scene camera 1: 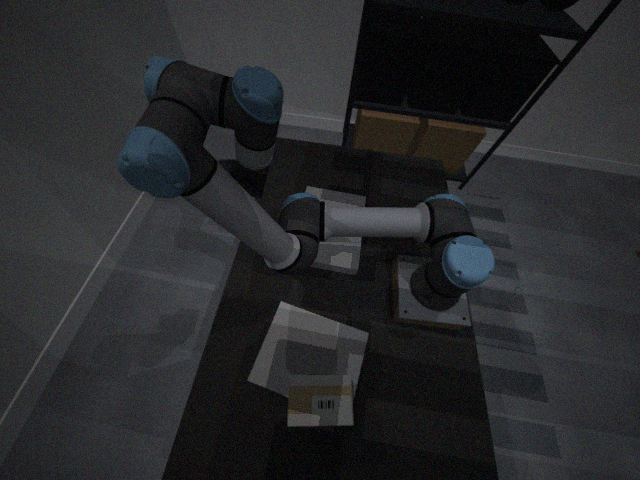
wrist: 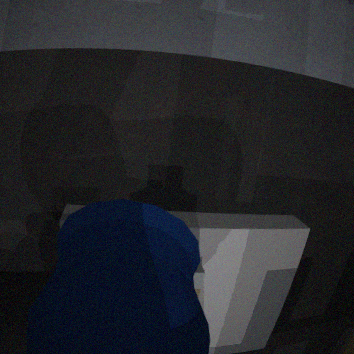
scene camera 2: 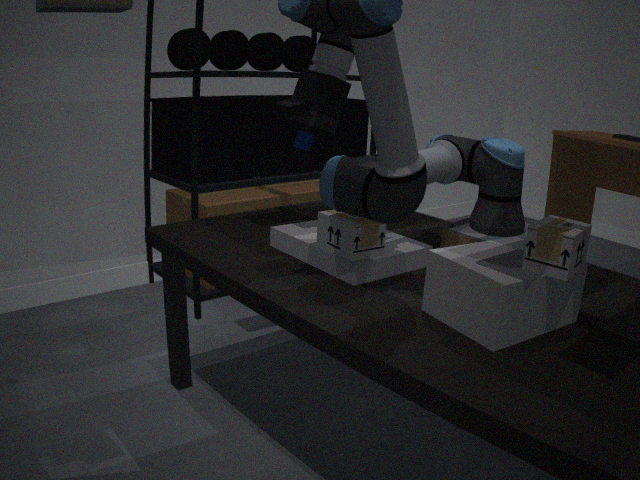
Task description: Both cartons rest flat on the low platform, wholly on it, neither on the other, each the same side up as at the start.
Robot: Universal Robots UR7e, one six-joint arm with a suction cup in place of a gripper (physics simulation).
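Frame: origin at the arm's base, x back, y right, z up, level; centimetres.
Seen in the pictures: hand, its tool point: (wrist: 126, 258) (scene camera 2: 301, 148); arm's base, origin of its link: (scene camera 1: 433, 287) (scene camera 2: 497, 227).
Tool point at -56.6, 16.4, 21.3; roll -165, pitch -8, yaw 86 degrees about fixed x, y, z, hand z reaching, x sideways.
Offsets run from my tool point to a thing's top centre, as dx, dy, dz. Level surfaces: height alone.
The low platform {+23.3, +6.4, -23.2} (scene camera 1: 338, 263) (scene camera 2: 408, 250) (wrist: 285, 240) is a flat white slab. One carton {+15.3, -0.6, -15.6} (scene camera 2: 336, 232), arrows upright, rests flat on it; the arm hides this carton in scene camera 1, and the blue cup covers most of it in the wrist view. The other carton {+20.4, -46.2, -8.1} (scene camera 1: 320, 405) (scene camera 2: 553, 245), tan tape and arrows upright, sits on top of a taller white block at its edge. My gripper, a blue suction cup (scene camera 2: 303, 140) (wrist: 125, 275), is open and empty, hanging in the air above the low platform's far side, apart from both cartons.
The taller white block {+18.3, -37.8, -16.0} (scene camera 1: 310, 351) (scene camera 2: 475, 310) stands beside the low platform on the dark table {dz -28.0} (scene camera 1: 423, 382) (scene camera 2: 341, 330). My arm's elbow passes close above the low platform's carton. A black shelf rack (scene camera 2: 196, 155) stands behind the table; a wooden desk (scene camera 2: 573, 170) is at the right.
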